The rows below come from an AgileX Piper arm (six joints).
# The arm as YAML. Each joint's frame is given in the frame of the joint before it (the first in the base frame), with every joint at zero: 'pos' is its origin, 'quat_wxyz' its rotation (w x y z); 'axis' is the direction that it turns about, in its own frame. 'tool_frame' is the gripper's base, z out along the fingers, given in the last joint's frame.
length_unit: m
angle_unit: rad
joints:
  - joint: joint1
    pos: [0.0, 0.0, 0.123]
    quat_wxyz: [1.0, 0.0, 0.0, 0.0]
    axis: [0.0, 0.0, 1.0]
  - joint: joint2
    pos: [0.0, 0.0, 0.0]
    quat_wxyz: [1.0, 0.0, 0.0, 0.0]
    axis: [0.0, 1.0, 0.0]
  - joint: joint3
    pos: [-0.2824, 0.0, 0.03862]
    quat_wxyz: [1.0, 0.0, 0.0, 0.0]
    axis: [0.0, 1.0, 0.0]
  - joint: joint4
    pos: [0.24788, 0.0, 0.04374]
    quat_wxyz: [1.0, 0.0, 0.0, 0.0]
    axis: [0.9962, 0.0, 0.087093]
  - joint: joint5
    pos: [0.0, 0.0, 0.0]
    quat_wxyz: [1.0, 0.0, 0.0, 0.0]
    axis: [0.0, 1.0, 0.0]
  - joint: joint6
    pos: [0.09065, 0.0, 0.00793]
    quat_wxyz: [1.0, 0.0, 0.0, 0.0]
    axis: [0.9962, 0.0, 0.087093]
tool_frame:
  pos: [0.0, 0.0, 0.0]
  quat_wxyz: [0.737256, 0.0, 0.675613, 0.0]
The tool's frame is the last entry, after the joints.
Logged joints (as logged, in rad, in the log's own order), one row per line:
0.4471 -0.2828 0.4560 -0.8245 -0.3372 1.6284
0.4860 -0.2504 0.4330 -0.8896 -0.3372 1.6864
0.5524 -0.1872 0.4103 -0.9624 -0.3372 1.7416
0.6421 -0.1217 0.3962 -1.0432 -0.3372 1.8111
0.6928 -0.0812 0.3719 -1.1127 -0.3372 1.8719
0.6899 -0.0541 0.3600 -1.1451 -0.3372 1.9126
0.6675 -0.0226 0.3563 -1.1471 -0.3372 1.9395
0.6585 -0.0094 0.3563 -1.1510 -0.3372 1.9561
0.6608 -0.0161 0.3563 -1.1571 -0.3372 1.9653
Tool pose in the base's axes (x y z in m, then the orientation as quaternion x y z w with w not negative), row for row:
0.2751 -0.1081 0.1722 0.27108 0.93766 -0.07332 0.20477
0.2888 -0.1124 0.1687 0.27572 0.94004 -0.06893 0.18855
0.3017 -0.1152 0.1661 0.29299 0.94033 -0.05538 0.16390
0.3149 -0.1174 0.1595 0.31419 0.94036 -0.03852 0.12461
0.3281 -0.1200 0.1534 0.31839 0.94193 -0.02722 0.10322
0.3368 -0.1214 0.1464 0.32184 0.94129 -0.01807 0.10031
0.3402 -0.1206 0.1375 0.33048 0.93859 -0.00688 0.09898
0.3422 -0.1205 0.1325 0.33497 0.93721 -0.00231 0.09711
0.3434 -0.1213 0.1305 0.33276 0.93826 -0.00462 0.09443
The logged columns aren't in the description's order. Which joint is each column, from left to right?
Columns, left to right: joint5, joint4, joint6, joint3, joint1, joint2.
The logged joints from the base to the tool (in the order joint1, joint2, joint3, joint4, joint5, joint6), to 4 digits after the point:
-0.3372 1.6284 -0.8245 -0.2828 0.4471 0.4560
-0.3372 1.6864 -0.8896 -0.2504 0.4860 0.4330
-0.3372 1.7416 -0.9624 -0.1872 0.5524 0.4103
-0.3372 1.8111 -1.0432 -0.1217 0.6421 0.3962
-0.3372 1.8719 -1.1127 -0.0812 0.6928 0.3719
-0.3372 1.9126 -1.1451 -0.0541 0.6899 0.3600
-0.3372 1.9395 -1.1471 -0.0226 0.6675 0.3563
-0.3372 1.9561 -1.1510 -0.0094 0.6585 0.3563
-0.3372 1.9653 -1.1571 -0.0161 0.6608 0.3563

